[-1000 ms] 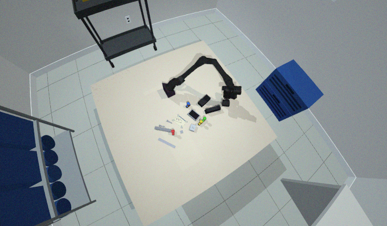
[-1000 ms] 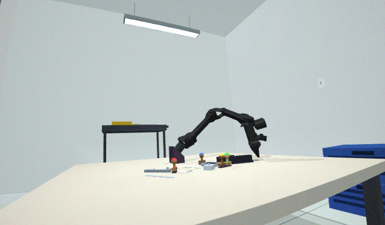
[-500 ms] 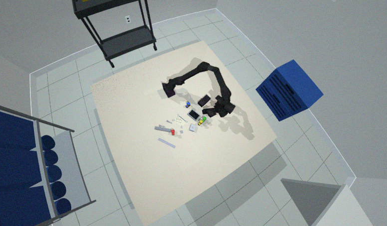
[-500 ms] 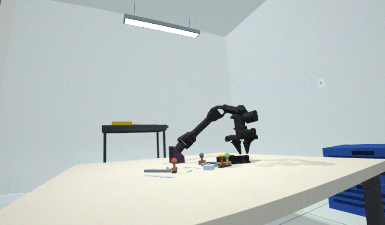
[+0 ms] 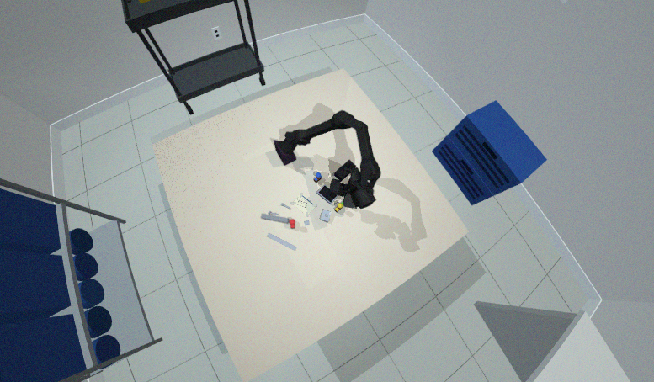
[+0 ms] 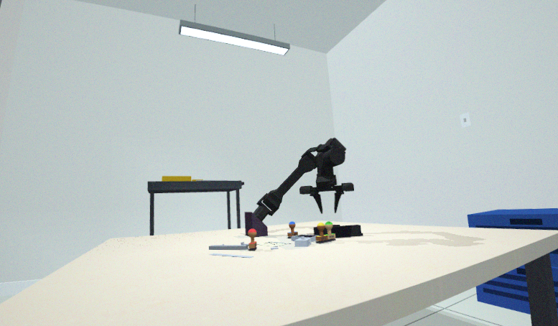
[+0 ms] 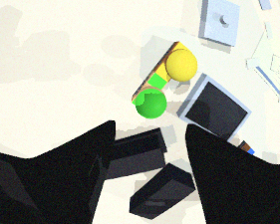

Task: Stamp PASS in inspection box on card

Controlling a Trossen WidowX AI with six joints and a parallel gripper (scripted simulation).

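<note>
Right now the yellow-knobbed stamp is 7 cm below my gripper tip, 4 cm to the right of it and 1 cm ahead of it. The rest, counted from my gripper tip: blue-knobbed stamp (18 cm behind, 8 cm below, 6 cm to the right); then ink pad (9 cm below, 8 cm behind, 5 cm to the right); then small grey block (12 cm to the right, 8 cm below, 1 cm ahead).
</note>
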